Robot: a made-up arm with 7 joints. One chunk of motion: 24 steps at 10 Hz.
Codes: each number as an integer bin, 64 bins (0 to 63) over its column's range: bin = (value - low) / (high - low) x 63, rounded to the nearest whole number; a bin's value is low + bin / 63 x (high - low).
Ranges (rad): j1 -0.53..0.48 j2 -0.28..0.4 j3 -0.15..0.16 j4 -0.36..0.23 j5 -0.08..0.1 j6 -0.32..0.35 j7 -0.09..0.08
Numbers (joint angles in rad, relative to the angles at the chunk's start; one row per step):
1: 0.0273 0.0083 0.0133 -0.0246 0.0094 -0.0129 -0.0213
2: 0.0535 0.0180 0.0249 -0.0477 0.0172 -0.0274 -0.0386
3: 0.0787 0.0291 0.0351 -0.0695 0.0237 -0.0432 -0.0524
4: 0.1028 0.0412 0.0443 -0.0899 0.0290 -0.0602 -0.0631
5: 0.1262 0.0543 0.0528 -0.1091 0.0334 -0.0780 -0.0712
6: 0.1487 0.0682 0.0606 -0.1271 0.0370 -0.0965 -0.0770
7: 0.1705 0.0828 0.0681 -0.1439 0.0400 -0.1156 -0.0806
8: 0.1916 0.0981 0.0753 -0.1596 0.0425 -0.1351 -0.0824
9: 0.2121 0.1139 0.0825 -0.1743 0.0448 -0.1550 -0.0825
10: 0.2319 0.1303 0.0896 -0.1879 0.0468 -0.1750 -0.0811
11: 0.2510 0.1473 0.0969 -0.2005 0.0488 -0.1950 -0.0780
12: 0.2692 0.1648 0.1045 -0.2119 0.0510 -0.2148 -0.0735
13: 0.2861 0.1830 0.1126 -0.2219 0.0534 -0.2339 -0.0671
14: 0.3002 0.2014 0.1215 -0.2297 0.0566 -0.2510 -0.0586
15: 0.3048 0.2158 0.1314 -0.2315 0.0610 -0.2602 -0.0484
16: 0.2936 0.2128 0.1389 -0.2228 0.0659 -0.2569 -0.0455
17: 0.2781 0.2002 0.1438 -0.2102 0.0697 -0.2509 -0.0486
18: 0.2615 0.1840 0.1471 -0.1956 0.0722 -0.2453 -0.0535
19: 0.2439 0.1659 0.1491 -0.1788 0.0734 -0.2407 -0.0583
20: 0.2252 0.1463 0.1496 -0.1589 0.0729 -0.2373 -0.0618
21: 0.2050 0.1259 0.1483 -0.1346 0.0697 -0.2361 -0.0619
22: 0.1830 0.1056 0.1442 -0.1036 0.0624 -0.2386 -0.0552
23: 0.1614 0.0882 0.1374 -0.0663 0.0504 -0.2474 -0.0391
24: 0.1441 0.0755 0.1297 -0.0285 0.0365 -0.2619 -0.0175
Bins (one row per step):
1: 35 27 33 36 31 29 25
2: 36 28 36 33 34 28 19
3: 38 29 38 31 36 26 14
4: 39 30 39 29 38 24 10
5: 41 31 41 27 40 23 7
6: 42 32 43 25 41 21 5
7: 44 34 44 23 42 19 3
8: 45 35 46 21 43 17 3
9: 46 36 47 20 44 16 3
10: 48 38 49 18 44 14 3
11: 49 40 50 17 45 12 4
12: 50 41 52 16 46 10 6
13: 51 43 53 15 47 8 8
14: 52 45 55 14 48 6 12
15: 52 46 57 14 49 6 15
16: 51 46 59 15 51 6 16
17: 50 44 60 16 52 6 15
18: 49 43 60 18 53 7 14
19: 48 41 61 19 54 7 12
20: 47 39 61 21 54 8 10
21: 46 38 61 24 52 8 10
22: 44 36 60 27 50 8 13
23: 43 34 58 31 46 7 19
24: 42 33 57 35 41 5 27

